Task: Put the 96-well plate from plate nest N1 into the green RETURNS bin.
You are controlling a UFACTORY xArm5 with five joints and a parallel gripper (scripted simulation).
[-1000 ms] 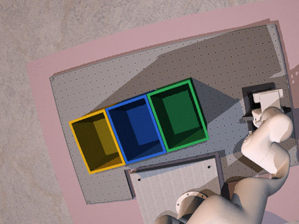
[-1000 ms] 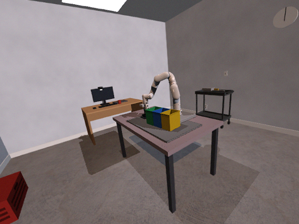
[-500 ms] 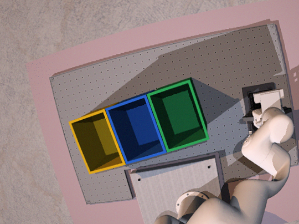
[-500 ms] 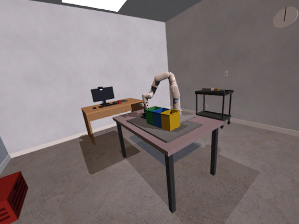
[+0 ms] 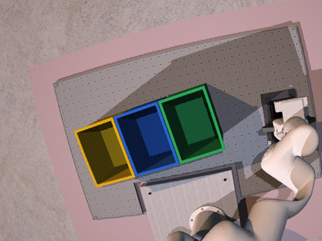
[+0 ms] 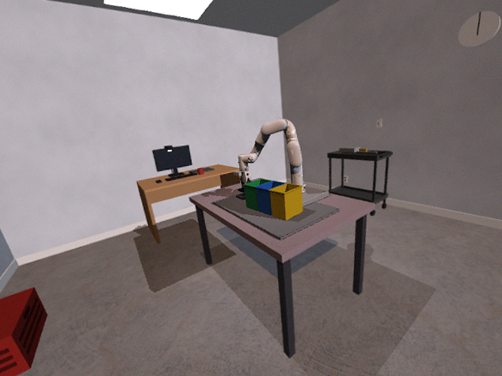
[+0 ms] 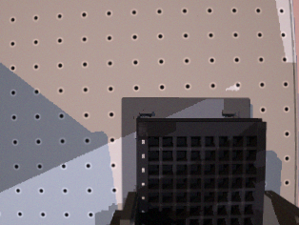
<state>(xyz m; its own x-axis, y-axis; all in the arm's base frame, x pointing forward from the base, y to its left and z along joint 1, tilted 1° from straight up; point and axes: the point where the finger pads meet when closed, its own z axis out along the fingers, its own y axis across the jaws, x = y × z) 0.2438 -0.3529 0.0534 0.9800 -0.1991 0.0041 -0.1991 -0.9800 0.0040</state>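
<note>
Right now the plate nest is 7 cm below my hand. Round my hand: blue bin: 12 cm ahead, 39 cm to the left, 1 cm above; black 96-well plate: 1 cm below; green bin: 11 cm ahead, 26 cm to the left, 1 cm above.
</note>
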